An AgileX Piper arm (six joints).
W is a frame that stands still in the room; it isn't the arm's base.
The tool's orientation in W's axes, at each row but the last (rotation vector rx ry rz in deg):
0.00, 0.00, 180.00
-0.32, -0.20, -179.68
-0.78, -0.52, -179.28
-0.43, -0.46, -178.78
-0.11, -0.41, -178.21
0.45, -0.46, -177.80
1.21, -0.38, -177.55
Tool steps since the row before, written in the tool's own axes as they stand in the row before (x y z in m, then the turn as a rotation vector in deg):
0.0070, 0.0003, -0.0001, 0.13, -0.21, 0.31
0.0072, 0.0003, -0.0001, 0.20, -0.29, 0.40
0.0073, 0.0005, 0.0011, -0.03, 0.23, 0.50
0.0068, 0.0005, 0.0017, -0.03, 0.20, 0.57
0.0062, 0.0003, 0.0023, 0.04, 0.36, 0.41
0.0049, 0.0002, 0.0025, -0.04, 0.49, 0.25
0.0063, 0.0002, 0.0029, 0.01, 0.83, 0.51
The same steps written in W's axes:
-0.0070, -0.0003, -0.0001, -0.13, 0.21, 0.31
-0.0072, -0.0003, -0.0001, -0.20, 0.29, 0.40
-0.0073, -0.0006, 0.0012, 0.04, -0.23, 0.50
-0.0068, -0.0006, 0.0017, 0.04, -0.20, 0.57
-0.0062, -0.0005, 0.0023, -0.03, -0.36, 0.41
-0.0049, -0.0004, 0.0025, 0.06, -0.49, 0.25
-0.0063, -0.0005, 0.0028, 0.02, -0.83, 0.51

